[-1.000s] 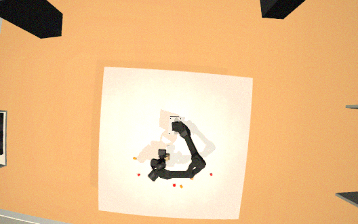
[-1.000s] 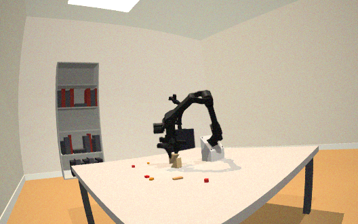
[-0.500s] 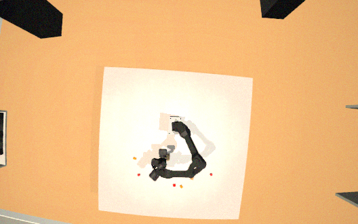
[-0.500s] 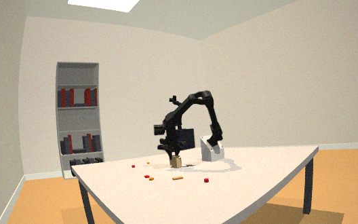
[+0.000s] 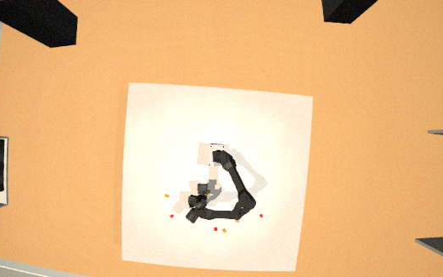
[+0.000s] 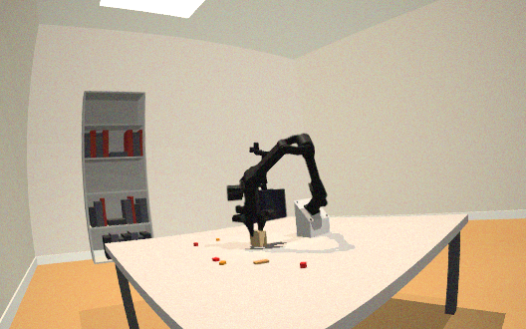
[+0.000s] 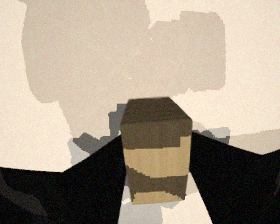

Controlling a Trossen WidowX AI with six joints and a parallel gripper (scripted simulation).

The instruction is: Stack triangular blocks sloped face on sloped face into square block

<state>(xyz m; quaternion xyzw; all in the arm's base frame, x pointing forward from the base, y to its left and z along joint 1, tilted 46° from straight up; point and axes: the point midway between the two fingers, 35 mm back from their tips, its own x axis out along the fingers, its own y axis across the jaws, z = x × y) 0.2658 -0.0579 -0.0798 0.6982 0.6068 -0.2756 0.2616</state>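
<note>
Now: the tan triangular block 10 mm to the right of my gripper tip and 10 mm above it. Also, from my gripper tip: tan bar: 230 mm to the left, 200 mm ahead, 40 mm below.
</note>
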